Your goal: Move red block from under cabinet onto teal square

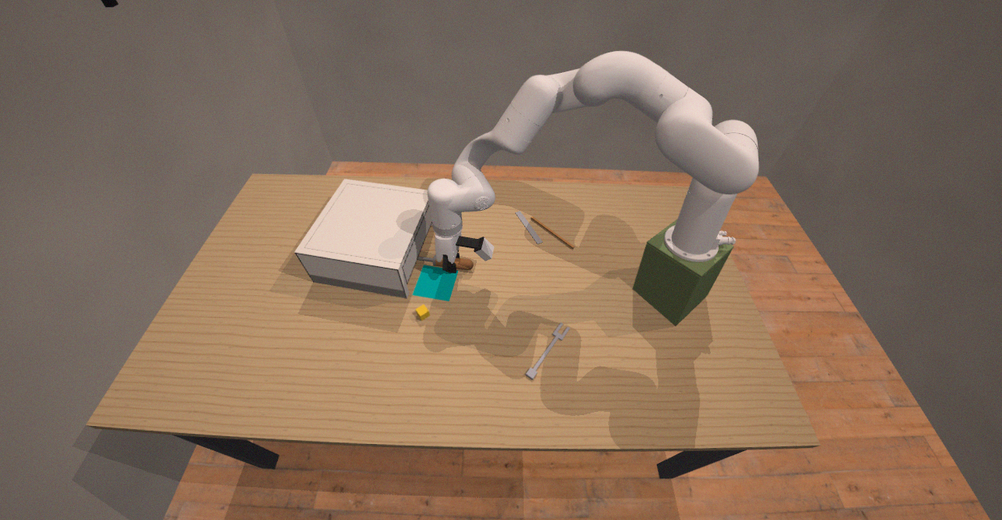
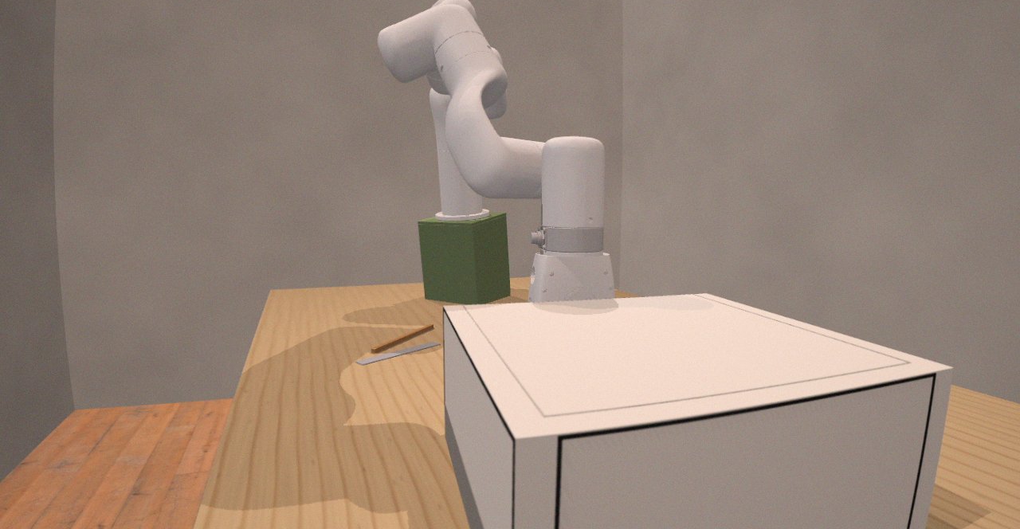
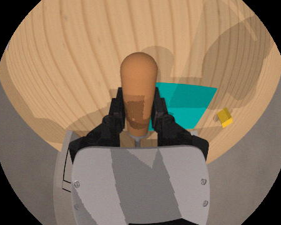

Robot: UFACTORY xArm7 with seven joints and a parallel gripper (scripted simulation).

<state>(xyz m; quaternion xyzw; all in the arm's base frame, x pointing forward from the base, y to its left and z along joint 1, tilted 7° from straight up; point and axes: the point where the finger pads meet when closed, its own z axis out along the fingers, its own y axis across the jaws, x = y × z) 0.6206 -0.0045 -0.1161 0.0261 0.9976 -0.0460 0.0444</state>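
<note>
Now: hand 40 mm short of the teal square, 60 mm to the right of it and 20 mm above it. Round my hand: hook tool (130 mm ahead, 30 mm to the left, 10 mm below); then red block (210 mm ahead, 20 mm to the left, 10 mm below); then small yellow cube (50 mm ahead, 160 mm to the left, 10 mm below).
</note>
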